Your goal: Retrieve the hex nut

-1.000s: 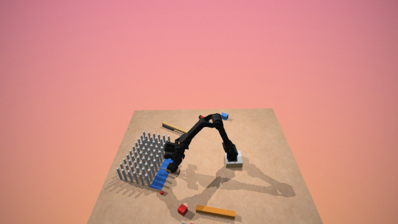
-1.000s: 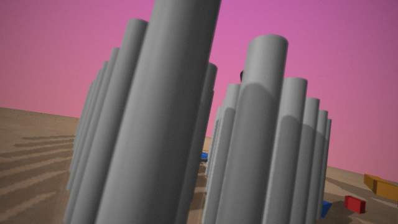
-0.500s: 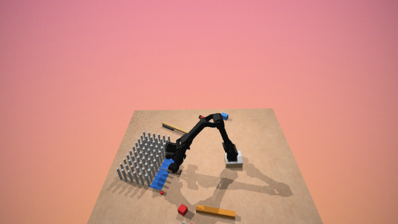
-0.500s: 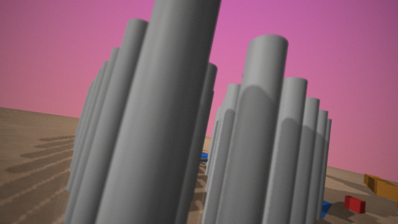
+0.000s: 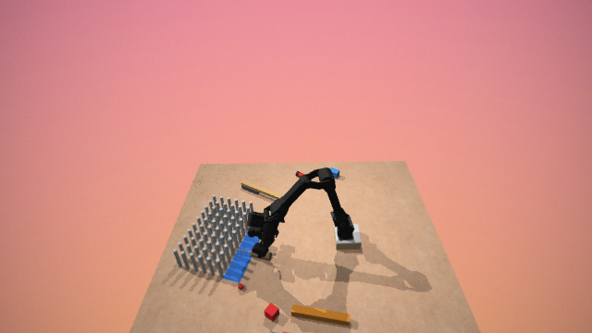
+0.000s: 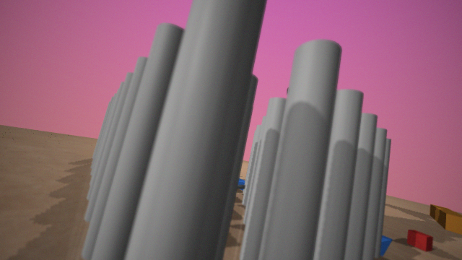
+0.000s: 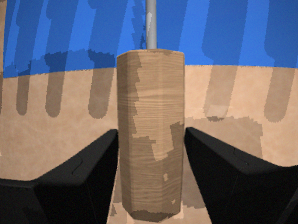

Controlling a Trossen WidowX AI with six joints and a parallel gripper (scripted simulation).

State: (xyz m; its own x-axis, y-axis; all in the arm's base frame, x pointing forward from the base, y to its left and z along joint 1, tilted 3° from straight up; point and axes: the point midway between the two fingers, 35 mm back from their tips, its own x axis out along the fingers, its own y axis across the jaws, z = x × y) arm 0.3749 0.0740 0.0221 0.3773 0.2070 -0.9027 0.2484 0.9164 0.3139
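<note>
My gripper tip is now 70 mm short of the blue taped strip, 60 mm to the left of it and 20 mm above it. Round my gripper tip: long orange bar (290 mm to the left, 250 mm behind); red cube (280 mm to the left, 60 mm behind); small red ball (160 mm to the left, 70 mm ahead, 10 mm below).
</note>
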